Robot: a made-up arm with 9 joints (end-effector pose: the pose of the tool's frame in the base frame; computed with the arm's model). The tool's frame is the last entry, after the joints.
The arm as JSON. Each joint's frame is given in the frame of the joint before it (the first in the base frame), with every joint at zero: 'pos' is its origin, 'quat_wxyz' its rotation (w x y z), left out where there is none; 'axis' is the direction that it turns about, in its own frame. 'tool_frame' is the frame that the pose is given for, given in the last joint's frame.
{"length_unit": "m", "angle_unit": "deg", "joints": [
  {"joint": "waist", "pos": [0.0, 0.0, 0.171], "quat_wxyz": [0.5, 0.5, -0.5, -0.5], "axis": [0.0, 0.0, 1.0]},
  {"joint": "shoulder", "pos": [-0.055, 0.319, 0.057], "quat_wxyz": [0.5, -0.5, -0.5, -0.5], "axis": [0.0, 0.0, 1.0]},
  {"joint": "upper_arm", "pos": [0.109, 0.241, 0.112], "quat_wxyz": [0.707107, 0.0, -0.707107, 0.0], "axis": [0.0, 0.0, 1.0]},
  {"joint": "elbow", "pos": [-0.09, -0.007, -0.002], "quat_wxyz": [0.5, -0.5, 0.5, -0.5], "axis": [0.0, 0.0, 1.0]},
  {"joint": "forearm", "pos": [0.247, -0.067, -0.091], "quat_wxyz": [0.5, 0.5, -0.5, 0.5], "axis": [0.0, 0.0, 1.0]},
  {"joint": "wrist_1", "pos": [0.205, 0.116, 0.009], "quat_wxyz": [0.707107, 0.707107, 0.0, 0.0], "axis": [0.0, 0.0, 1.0]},
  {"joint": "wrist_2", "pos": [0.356, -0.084, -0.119], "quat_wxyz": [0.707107, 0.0, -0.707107, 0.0], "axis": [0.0, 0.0, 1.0]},
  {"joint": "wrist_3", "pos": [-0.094, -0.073, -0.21], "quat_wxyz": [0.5, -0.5, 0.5, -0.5], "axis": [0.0, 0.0, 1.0]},
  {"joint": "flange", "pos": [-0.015, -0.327, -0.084], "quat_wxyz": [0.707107, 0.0, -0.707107, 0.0], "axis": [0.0, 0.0, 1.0]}
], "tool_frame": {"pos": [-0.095, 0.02, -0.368], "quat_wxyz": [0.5, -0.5, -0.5, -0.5]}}
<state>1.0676 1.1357 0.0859 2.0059 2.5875 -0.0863 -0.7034 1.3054 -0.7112</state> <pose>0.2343 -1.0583 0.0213 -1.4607 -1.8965 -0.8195</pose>
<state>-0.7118 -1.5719 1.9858 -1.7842 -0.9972 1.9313 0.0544 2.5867 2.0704</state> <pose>0.0681 0.7452 0.0076 -1.5673 1.7795 1.8703</pose>
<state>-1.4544 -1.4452 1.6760 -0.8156 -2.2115 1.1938 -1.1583 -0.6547 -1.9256</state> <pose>-0.2751 -0.8801 -0.3017 1.0053 0.5945 0.7110</pose>
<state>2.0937 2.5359 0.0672 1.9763 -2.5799 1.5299 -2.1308 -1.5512 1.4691</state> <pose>0.3571 0.0149 0.3582 -0.7996 -1.8290 -0.0436</pose>
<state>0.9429 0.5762 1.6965 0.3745 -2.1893 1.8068 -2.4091 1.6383 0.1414</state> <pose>0.8272 0.6462 0.6835 0.3741 -2.4133 -1.1733</pose>
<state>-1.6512 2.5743 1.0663 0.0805 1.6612 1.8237 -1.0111 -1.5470 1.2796</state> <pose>-0.1958 -0.6519 0.0686 0.5438 -2.7170 0.1861</pose>
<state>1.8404 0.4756 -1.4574 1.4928 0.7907 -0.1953 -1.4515 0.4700 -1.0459</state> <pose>0.7565 0.4165 0.0853 0.1316 -2.5200 -1.4542</pose>
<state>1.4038 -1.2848 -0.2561 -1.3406 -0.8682 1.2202 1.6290 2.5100 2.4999</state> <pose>-0.7304 0.9207 1.3247 -0.0527 0.1170 -1.1256</pose>
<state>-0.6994 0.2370 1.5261 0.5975 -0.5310 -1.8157 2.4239 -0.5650 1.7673</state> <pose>-0.2295 -0.5705 0.6393 -0.4766 0.3143 1.4553</pose>
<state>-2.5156 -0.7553 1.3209 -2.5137 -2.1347 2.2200 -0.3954 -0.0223 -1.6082</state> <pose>-0.5293 0.5426 0.4139 0.2662 0.8625 -1.2242</pose>
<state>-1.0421 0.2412 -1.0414 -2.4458 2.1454 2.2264 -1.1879 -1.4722 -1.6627</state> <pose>0.0891 -0.8151 -0.0914 0.8995 -1.6582 -0.9783</pose>
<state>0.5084 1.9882 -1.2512 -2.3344 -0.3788 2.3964 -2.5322 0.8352 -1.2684</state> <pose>0.8488 0.0377 0.3815 0.2035 -0.9120 2.2197</pose>
